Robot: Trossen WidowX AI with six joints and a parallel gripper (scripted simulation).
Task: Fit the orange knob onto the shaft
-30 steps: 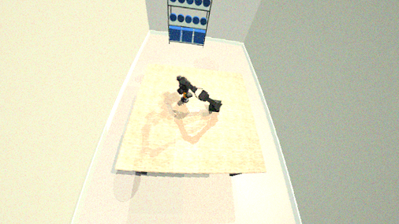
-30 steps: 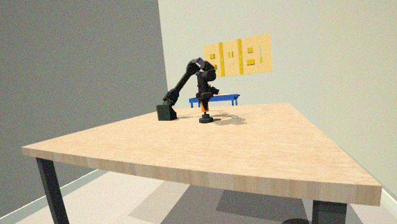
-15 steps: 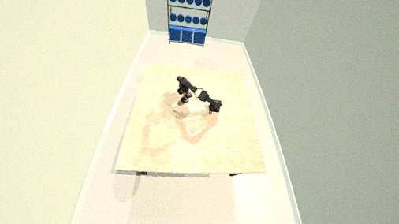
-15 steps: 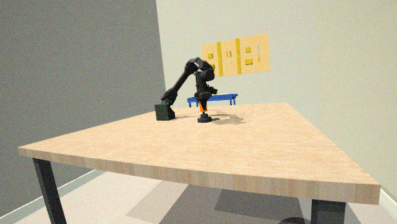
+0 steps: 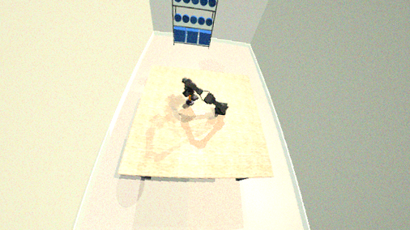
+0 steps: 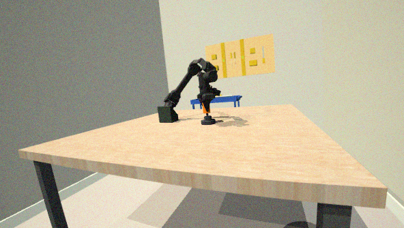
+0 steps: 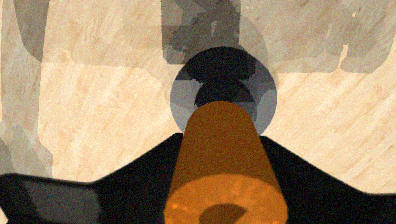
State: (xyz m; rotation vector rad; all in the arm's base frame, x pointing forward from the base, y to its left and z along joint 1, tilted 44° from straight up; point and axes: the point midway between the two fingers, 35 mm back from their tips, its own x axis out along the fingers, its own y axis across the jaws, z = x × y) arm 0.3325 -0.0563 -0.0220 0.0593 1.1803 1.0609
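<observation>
My gripper tip is 4 cm above the pedestal. From my gripper tip the other things lie so: orange knob (2 cm above).
</observation>
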